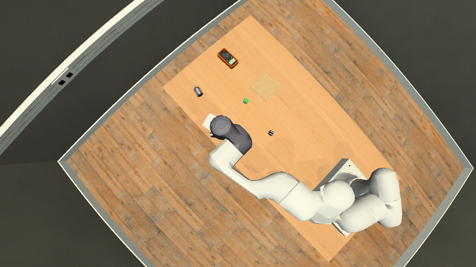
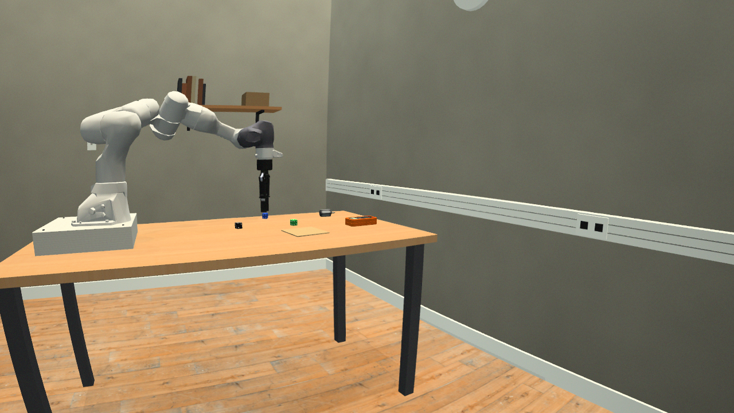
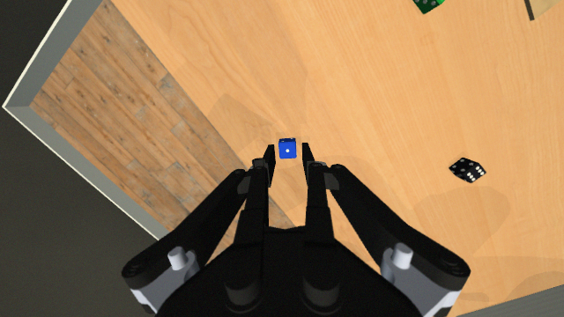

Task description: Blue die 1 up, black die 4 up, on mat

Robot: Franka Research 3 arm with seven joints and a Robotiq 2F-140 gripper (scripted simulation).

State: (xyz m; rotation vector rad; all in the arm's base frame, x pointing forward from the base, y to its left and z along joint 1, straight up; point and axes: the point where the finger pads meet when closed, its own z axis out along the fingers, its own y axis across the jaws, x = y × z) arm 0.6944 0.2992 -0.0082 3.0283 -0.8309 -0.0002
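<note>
The blue die lies 5 cm below my hand. The rest, counted from my hand: green die (6 cm ahead, 23 cm to the right, 5 cm below); then grey gadget (30 cm ahead, 7 cm to the right, 5 cm below); then black die (18 cm behind, 21 cm to the right, 5 cm below).
</note>
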